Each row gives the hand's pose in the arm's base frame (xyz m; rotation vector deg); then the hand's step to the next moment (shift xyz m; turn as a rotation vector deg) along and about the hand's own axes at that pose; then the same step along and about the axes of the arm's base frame.
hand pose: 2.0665 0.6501 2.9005 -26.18 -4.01 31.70
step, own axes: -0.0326 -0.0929 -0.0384 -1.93 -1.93 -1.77
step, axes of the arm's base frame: 0.0250 -0.1024 0.0080 -0.37 -3.17 -0.64
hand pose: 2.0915 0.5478 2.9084 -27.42 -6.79 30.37
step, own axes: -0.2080 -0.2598 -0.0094 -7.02 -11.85 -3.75
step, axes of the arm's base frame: -0.0575 -0.3067 0.1160 0.26 -14.08 2.32
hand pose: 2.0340 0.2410 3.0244 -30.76 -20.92 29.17
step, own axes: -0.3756 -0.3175 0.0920 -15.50 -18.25 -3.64
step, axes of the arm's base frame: -0.2332 -0.4045 0.1797 -4.39 -23.41 4.37
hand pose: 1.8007 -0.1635 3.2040 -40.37 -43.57 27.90
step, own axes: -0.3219 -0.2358 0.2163 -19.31 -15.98 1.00
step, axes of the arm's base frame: -0.3337 -0.2749 0.1382 -10.66 -22.45 3.41
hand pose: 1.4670 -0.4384 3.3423 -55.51 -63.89 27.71
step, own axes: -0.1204 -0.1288 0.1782 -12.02 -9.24 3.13
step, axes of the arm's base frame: -0.2264 -0.0858 0.0651 -8.82 -12.59 1.81
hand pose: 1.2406 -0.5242 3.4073 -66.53 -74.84 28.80
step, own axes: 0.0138 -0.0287 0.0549 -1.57 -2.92 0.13
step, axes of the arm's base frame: -0.0554 0.0206 0.0232 -1.42 -2.43 1.76
